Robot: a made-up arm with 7 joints. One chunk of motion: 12 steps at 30 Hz.
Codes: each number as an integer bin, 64 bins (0 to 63) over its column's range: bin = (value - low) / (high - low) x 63, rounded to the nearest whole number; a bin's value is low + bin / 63 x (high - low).
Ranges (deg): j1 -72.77..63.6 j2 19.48..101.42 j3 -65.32..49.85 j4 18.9..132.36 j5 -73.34..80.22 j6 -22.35..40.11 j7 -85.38..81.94
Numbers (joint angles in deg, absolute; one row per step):
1: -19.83 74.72 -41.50 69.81 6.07 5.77 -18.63
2: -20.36 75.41 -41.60 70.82 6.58 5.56 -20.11
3: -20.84 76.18 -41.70 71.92 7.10 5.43 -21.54
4: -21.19 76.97 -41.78 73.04 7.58 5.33 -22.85
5: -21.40 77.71 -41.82 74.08 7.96 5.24 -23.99
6: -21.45 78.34 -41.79 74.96 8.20 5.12 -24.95
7: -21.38 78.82 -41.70 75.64 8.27 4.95 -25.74
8: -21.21 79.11 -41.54 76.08 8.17 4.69 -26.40
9: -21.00 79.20 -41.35 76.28 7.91 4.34 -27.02
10: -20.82 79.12 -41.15 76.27 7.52 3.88 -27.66
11: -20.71 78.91 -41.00 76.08 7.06 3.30 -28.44
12: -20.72 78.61 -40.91 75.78 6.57 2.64 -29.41
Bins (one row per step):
1: 24 42 13 28 33 28 25
2: 24 43 13 29 33 28 25
3: 24 44 13 29 33 28 24
4: 24 44 13 30 33 28 24
5: 24 45 13 31 33 28 23
6: 24 45 13 31 33 28 23
7: 24 46 13 32 33 28 22
8: 24 46 13 32 33 27 22
9: 24 46 13 32 33 27 22
10: 24 46 13 32 33 26 22
11: 24 46 13 32 33 26 21
12: 24 45 13 32 33 25 21

